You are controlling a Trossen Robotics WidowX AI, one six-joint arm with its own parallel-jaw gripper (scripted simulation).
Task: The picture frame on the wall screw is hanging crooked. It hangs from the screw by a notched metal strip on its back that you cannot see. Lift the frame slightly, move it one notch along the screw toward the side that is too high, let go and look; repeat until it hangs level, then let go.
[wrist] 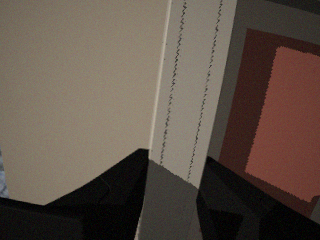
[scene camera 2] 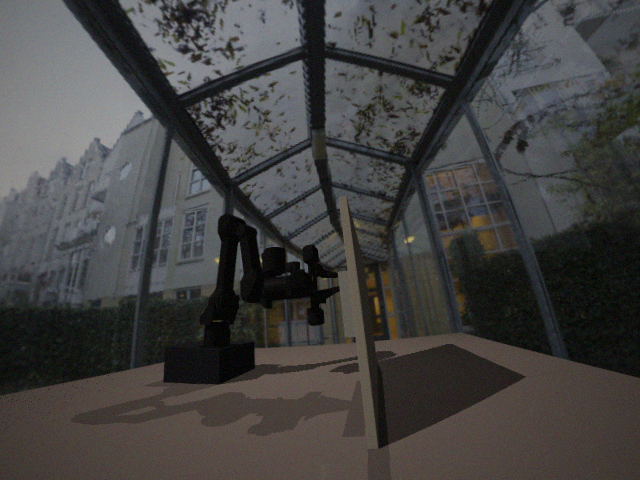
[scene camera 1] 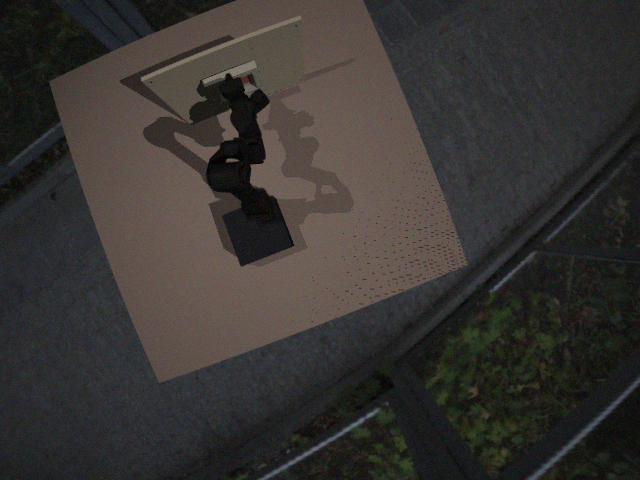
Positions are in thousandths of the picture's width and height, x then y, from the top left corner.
Scene:
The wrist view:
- my gripper: 539, 681
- picture frame: 727, 365
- wall panel: 267, 356
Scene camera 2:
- my gripper: 545, 584
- wall panel: 568, 684
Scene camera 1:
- my gripper: 359, 159
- picture frame: 388, 151

